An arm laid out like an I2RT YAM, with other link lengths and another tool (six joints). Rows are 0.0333 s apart.
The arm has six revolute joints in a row. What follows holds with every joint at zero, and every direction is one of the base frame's.
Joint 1 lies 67.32 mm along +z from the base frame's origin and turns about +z.
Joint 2 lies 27.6 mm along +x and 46.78 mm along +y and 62.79 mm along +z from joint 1 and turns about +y.
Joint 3 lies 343.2 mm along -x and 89.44 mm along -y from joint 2 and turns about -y.
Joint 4 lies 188.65 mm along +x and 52.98 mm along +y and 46.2 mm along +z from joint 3 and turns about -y.
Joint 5 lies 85.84 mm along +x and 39.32 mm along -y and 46.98 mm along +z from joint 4 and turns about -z.
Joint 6 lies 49.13 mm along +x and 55.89 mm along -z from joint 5 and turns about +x.
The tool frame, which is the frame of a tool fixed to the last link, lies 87 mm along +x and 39 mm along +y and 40 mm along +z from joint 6; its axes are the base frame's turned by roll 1.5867, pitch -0.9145 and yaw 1.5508 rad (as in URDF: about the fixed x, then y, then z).
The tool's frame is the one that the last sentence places.
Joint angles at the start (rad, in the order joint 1, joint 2, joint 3, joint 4, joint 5, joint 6):
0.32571 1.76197 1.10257 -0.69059 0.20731 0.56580
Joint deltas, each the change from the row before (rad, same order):
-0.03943 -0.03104 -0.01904 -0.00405 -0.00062 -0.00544
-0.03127 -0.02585 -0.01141 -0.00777 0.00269 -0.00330
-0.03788 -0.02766 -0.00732 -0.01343 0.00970 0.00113
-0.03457 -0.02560 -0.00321 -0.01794 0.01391 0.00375
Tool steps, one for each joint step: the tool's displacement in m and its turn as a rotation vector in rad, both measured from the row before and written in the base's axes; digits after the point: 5 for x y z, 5 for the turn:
-0.00515 -0.01609 0.00466 0.00150 -0.00669 -0.03410
-0.00450 -0.01287 0.00452 -0.00164 -0.00667 -0.02875
-0.00470 -0.01602 0.00565 -0.00724 -0.00910 -0.04125
-0.00509 -0.01512 0.00564 -0.01131 -0.00769 -0.04148

